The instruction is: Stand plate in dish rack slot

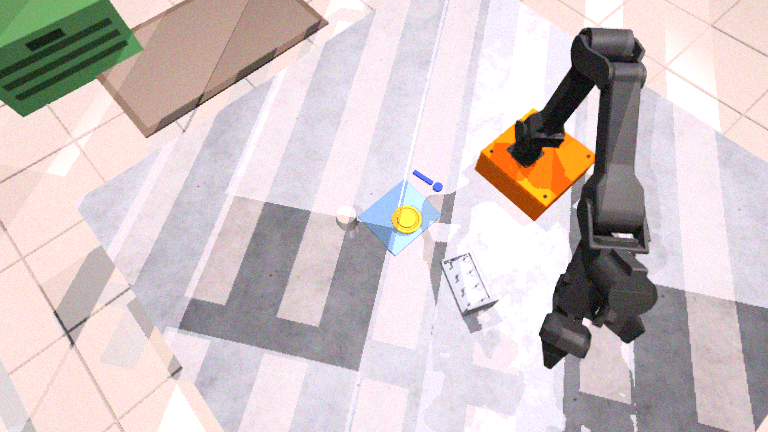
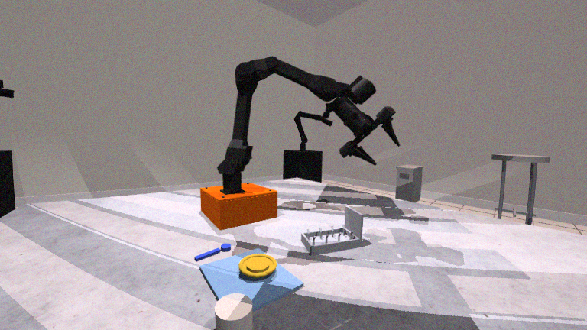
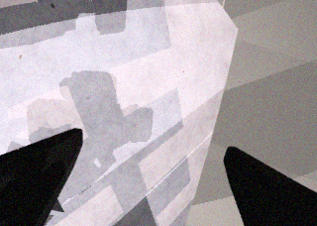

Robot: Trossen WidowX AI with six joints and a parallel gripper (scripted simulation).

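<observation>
Now: gripper tip 38 cm to the left of the yellow plate, 19 cm above it and 2 cm past it. Also, from my gripper tip: grey dish rack 19 cm below, 18 cm to the right, 3 cm behind; blue spoon 42 cm to the right, 21 cm below, 13 cm behind; white cylinder 46 cm to the right, 19 cm below, 9 cm ahead.
</observation>
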